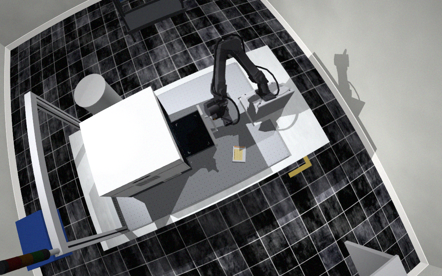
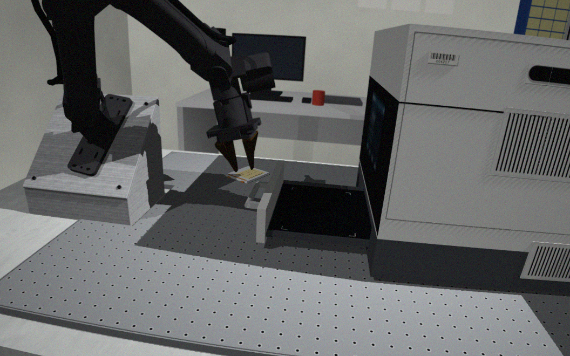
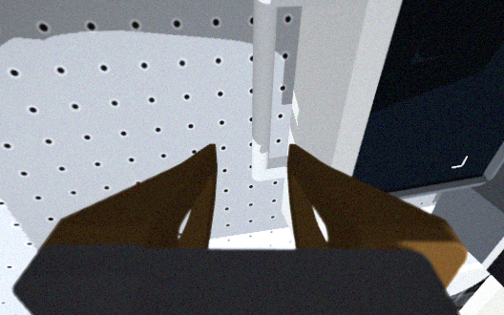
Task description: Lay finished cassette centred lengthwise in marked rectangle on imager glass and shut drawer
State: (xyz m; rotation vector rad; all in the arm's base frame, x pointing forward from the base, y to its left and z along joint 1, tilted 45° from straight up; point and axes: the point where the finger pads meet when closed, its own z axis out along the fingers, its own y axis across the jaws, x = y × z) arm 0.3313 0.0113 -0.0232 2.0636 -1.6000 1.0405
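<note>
My hand is 60 mm past the finished cassette, 230 mm to the right of it and 110 mm above it. Round my hand: drawer 180 mm ahead, 20 mm to the left, 70 mm below; then frame rail 830 mm ahead, 90 mm to the left, 470 mm above.
</note>
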